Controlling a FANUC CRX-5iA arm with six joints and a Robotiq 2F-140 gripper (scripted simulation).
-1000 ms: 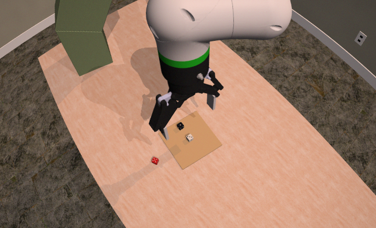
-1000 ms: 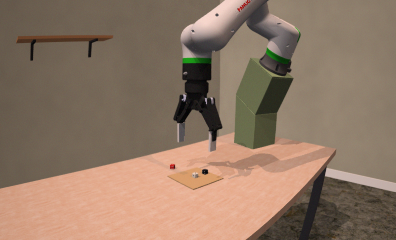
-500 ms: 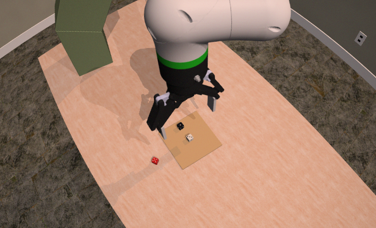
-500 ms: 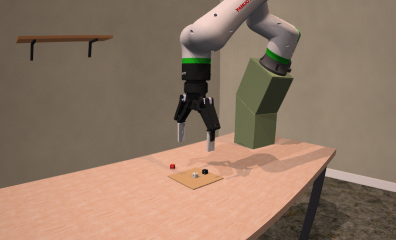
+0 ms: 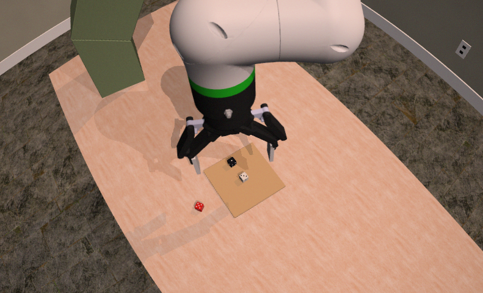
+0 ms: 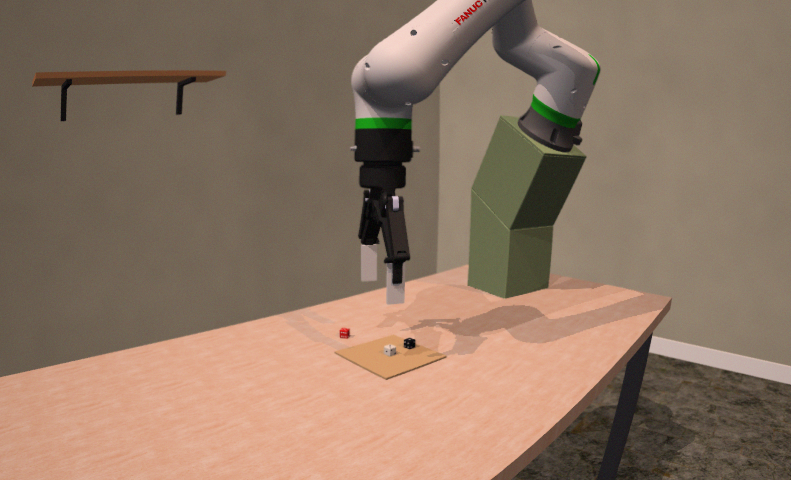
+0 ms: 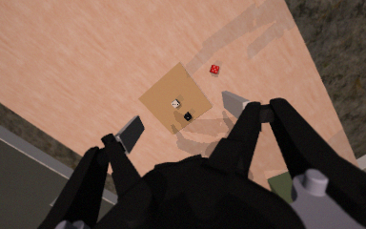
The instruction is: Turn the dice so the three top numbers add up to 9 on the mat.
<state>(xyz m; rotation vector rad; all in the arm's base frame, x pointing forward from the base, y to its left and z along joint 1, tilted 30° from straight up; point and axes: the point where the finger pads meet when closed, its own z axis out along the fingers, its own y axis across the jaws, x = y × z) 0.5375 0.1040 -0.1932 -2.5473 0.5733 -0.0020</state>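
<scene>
The red die lies 12 cm below my hand and 10 cm to the right of it. Round my hand: tan square mat 12 cm below, 2 cm to the left; black die 11 cm below, 5 cm behind, 2 cm to the left; white die 11 cm below, 2 cm to the left.
</scene>
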